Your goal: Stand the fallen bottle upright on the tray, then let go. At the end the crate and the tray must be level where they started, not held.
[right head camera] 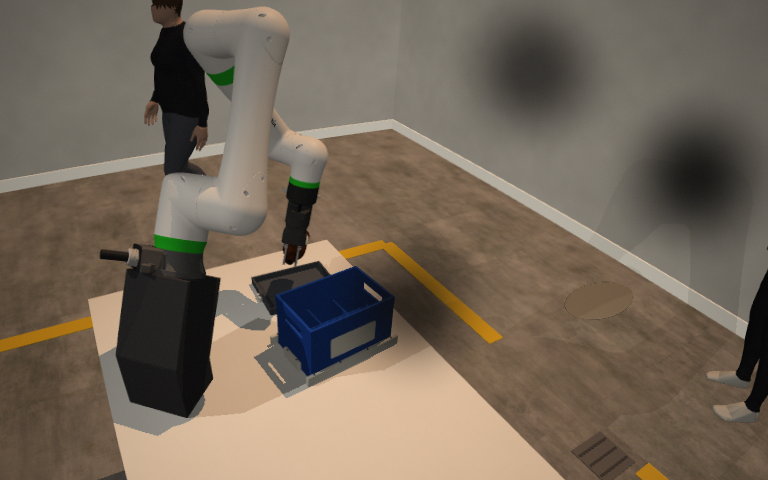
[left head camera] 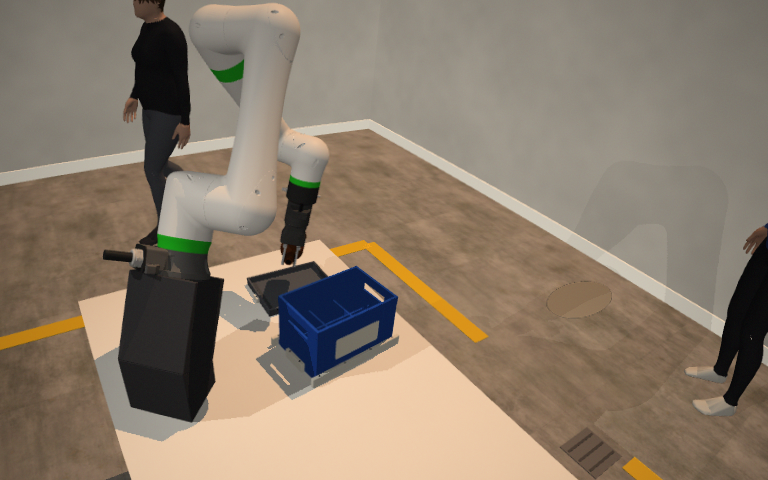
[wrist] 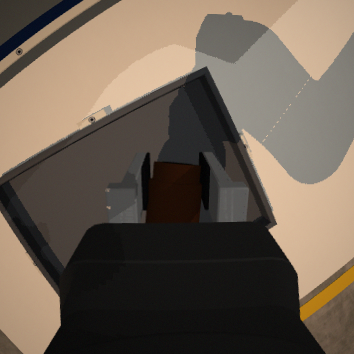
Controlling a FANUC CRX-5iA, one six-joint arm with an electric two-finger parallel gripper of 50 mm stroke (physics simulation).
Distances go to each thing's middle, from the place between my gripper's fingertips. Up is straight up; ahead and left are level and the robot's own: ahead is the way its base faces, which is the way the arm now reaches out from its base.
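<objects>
The brown bottle [wrist: 174, 192] is 20 mm above my hand, 70 mm to the left of it and 50 mm ahead of it. Counting from my hand again, I find the dark grey tray [left head camera: 268, 286] 120 mm below, 40 mm to the left and 40 mm ahead, while the blue crate [left head camera: 324, 323] is 50 mm below, 260 mm to the right and 30 mm ahead.
</objects>
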